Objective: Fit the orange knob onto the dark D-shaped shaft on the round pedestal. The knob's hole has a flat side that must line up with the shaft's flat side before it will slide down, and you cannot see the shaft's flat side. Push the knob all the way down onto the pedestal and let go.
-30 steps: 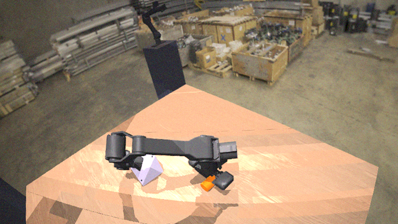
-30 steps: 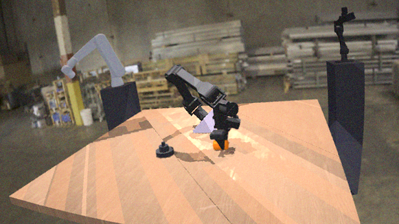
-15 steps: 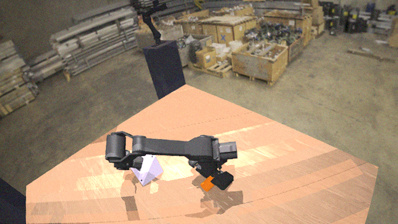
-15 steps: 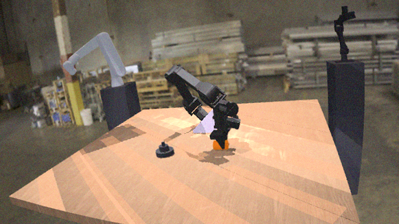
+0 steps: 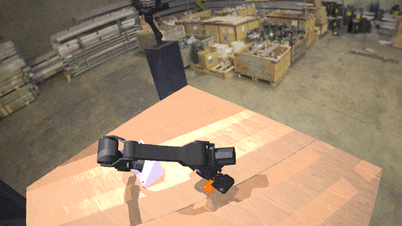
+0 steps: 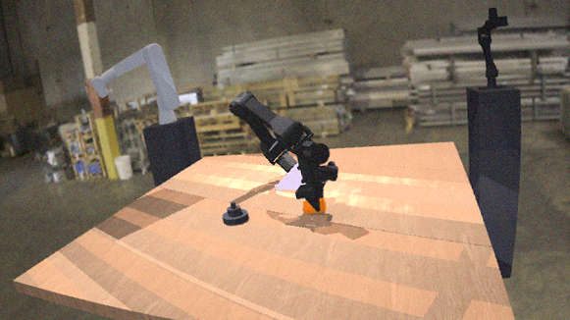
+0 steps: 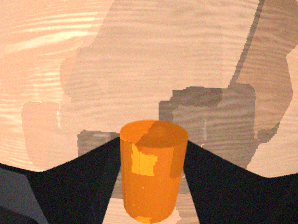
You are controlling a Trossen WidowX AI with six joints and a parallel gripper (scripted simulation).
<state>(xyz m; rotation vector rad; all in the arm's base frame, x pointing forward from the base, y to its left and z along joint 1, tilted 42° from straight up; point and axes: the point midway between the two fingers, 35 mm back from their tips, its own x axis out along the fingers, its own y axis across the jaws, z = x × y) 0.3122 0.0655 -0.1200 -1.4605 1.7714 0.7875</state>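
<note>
Right now my gripper tip is 2 cm to the left of the orange knob and 1 cm below it. Round my gripper tip: shaft: 1 cm ahead, 27 cm to the right, 1 cm above.
</note>
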